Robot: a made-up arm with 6 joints. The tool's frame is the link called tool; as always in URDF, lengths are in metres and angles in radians. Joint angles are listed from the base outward.
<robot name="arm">
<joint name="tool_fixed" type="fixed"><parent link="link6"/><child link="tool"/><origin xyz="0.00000 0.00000 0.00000" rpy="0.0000 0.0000 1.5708"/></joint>
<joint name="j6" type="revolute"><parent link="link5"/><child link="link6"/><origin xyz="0.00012 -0.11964 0.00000" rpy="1.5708 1.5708 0.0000"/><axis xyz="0 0 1"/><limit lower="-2.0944" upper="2.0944"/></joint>
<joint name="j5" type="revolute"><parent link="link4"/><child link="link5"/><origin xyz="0.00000 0.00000 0.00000" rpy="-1.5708 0.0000 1.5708"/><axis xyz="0 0 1"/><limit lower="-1.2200" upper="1.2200"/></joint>
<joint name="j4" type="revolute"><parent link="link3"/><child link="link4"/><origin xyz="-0.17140 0.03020 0.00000" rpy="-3.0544 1.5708 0.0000"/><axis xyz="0 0 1"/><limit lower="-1.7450" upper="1.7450"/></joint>
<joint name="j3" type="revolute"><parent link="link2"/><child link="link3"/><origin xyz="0.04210 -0.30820 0.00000" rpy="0.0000 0.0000 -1.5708"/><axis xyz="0 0 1"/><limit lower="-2.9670" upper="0.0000"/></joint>
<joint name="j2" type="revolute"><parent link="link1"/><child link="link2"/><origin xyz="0.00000 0.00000 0.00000" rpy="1.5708 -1.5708 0.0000"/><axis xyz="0 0 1"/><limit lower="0.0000" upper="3.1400"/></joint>
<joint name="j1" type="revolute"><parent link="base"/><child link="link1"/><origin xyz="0.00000 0.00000 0.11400" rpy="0.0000 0.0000 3.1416"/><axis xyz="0 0 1"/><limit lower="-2.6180" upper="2.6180"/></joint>
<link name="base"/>
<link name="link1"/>
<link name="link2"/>
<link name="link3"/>
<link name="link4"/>
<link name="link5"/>
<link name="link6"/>
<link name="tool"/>
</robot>
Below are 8 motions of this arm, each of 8 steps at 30 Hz.
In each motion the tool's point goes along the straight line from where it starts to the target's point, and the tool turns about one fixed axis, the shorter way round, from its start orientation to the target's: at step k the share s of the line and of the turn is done. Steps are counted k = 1, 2, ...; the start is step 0. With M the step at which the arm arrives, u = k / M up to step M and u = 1 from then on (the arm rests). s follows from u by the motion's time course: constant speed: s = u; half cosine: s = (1 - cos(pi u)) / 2; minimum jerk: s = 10 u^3 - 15 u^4 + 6 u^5.
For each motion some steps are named. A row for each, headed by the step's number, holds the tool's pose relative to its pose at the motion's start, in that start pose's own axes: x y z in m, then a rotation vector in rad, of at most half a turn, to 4 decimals.
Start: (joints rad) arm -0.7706 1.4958 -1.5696 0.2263 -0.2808 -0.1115
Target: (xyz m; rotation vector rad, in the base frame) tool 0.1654 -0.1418 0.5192 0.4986 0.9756 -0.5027
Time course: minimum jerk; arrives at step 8
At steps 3, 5, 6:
3: -0.0090 0.0055 -0.0197 -0.0237 -0.0112 0.0266
5: -0.0237 0.0145 -0.0519 -0.0623 -0.0294 0.0701
6: -0.0293 0.0180 -0.0642 -0.0771 -0.0364 0.0867

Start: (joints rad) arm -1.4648 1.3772 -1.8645 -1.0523 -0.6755 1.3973
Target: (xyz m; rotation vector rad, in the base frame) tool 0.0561 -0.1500 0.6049 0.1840 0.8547 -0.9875
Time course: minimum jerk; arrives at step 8
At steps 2, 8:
2: -0.0017 -0.0003 -0.0031 0.0079 0.0041 -0.0203
8: -0.0166 -0.0031 -0.0303 0.0760 0.0395 -0.1963

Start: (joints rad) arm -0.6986 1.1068 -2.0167 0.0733 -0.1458 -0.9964
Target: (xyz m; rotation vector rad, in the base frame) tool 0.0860 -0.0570 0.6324 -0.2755 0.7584 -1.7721
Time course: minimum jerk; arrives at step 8
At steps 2, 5, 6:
2: 0.0040 0.0075 -0.0006 -0.0286 0.0059 -0.0262
5: 0.0280 0.0526 -0.0040 -0.2001 0.0415 -0.1832
6: 0.0347 0.0651 -0.0050 -0.2475 0.0514 -0.2266

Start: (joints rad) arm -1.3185 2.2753 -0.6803 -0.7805 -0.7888 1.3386
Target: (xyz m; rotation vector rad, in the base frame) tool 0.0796 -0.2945 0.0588 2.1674 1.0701 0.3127
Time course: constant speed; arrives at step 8
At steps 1, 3, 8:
1: -0.0020 -0.0061 -0.0039 0.0142 -0.0150 0.0384
3: -0.0060 -0.0182 -0.0116 0.0426 -0.0449 0.1153
8: -0.0159 -0.0486 -0.0311 0.1136 -0.1198 0.3075

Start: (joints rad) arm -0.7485 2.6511 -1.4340 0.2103 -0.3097 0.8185
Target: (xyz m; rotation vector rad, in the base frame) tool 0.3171 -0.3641 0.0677 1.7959 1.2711 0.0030
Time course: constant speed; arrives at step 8
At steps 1, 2, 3, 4, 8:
1: -0.0096 0.0046 -0.0057 -0.0139 -0.0225 0.0101
2: -0.0192 0.0091 -0.0113 -0.0278 -0.0449 0.0201
3: -0.0289 0.0137 -0.0170 -0.0417 -0.0674 0.0302
4: -0.0385 0.0183 -0.0227 -0.0557 -0.0899 0.0403
8: -0.0770 0.0366 -0.0454 -0.1113 -0.1798 0.0806

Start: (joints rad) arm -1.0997 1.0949 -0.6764 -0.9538 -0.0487 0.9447
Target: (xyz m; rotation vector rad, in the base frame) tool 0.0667 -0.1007 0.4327 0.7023 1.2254 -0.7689
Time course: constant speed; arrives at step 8
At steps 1, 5, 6, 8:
1: -0.0101 0.0015 -0.0109 -0.0117 -0.0626 0.0063
5: -0.0506 0.0074 -0.0543 -0.0585 -0.3132 0.0317
6: -0.0608 0.0089 -0.0652 -0.0702 -0.3759 0.0380
8: -0.0810 0.0118 -0.0869 -0.0937 -0.5011 0.0507

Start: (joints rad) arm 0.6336 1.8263 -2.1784 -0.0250 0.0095 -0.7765
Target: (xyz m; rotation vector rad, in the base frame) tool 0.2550 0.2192 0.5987 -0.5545 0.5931 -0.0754
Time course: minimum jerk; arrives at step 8
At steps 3, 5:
3: -0.0189 -0.0094 -0.0038 0.0522 -0.0762 0.0148
5: -0.0498 -0.0247 -0.0100 0.1374 -0.2006 0.0390

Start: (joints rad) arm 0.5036 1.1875 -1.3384 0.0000 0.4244 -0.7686
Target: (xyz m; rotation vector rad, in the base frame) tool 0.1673 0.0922 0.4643 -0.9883 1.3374 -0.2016
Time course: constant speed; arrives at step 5
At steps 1, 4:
1: -0.0018 -0.0017 -0.0036 0.0136 -0.0141 -0.0001
4: -0.0071 -0.0068 -0.0142 0.0546 -0.0564 -0.0005

